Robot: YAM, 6 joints.
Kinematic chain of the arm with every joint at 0, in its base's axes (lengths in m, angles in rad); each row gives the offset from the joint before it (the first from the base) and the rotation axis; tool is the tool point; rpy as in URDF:
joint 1: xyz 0 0 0.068 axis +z
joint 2: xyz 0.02 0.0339 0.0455 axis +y
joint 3: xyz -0.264 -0.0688 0 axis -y
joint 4: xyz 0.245 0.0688 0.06 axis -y
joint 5: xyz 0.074 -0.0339 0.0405 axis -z
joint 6: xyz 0.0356 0 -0.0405 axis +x
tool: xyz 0 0 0 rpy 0 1.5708 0
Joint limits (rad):
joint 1: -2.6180..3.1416
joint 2: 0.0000..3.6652
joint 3: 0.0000..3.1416
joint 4: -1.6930..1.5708
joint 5: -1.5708..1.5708
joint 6: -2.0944..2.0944
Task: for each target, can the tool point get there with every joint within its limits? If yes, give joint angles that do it. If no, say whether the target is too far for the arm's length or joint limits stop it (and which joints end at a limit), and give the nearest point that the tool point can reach.
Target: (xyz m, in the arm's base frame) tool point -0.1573 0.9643 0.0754
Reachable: no: too far | nearest point -0.1039 0.6369 0.0886 | short by 0.332 m
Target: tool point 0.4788 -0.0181 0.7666
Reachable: no: too far | nearest point 0.3797 -0.0144 0.6255 | short by 0.173 m
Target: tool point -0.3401 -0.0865 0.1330
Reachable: no: joint limits stop it (at a limit: joint 1) | nearest point -0.3401 -0.0356 0.1330 | short by 0.051 m
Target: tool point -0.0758 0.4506 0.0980
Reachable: yes | joints 1.6820 2.3344 1.6389 -0.5979 -0.7906 -0.2907
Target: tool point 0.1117 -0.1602 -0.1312
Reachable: yes | joints -1.0307 2.7580 0.8881 -0.2428 -0.3861 1.4424
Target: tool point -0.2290 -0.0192 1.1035
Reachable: no: too far | nearest point -0.1493 -0.0016 0.7258 | short by 0.386 m
